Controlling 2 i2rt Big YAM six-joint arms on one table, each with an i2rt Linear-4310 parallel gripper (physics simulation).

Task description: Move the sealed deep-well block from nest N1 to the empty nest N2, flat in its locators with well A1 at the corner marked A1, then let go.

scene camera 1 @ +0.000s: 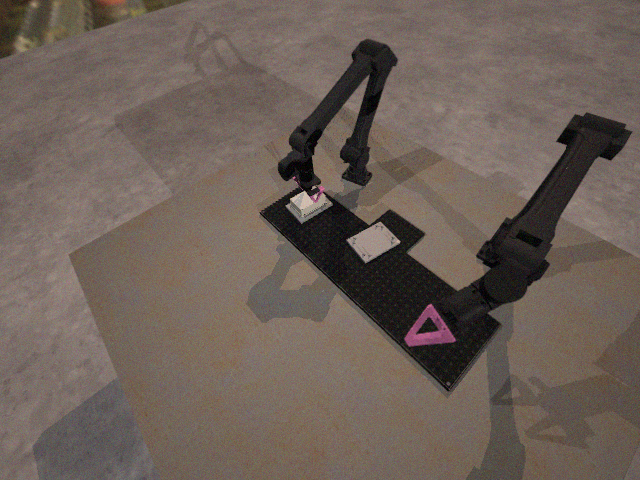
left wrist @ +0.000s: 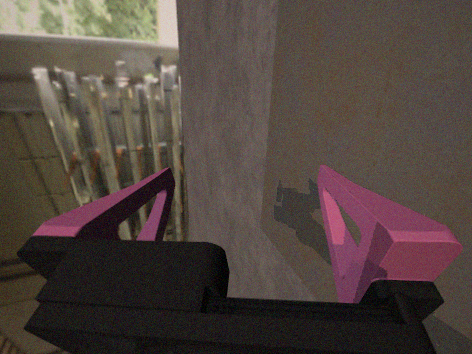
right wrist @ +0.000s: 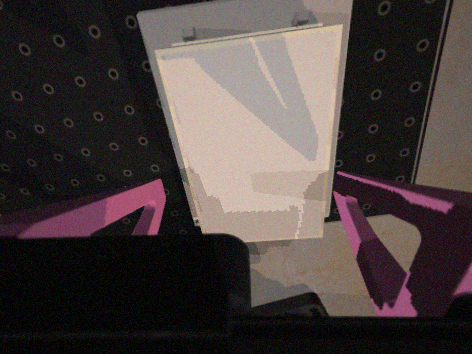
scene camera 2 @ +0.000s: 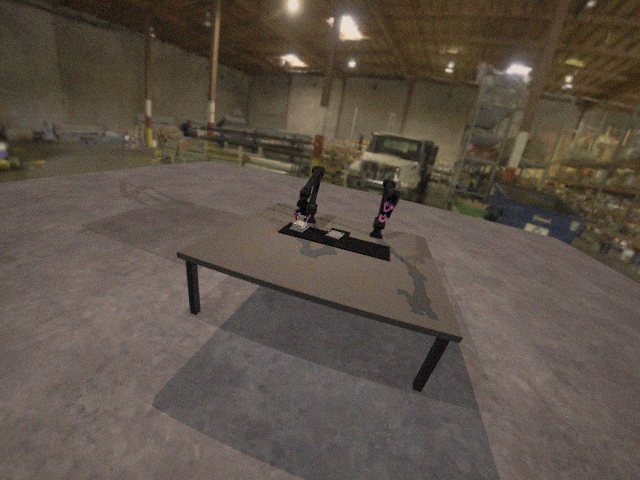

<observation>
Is my right gripper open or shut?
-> Open.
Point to a deep-well block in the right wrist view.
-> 253, 113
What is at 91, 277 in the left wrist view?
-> My left gripper.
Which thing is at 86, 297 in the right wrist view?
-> My right gripper.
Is my left gripper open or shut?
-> Open.
</observation>
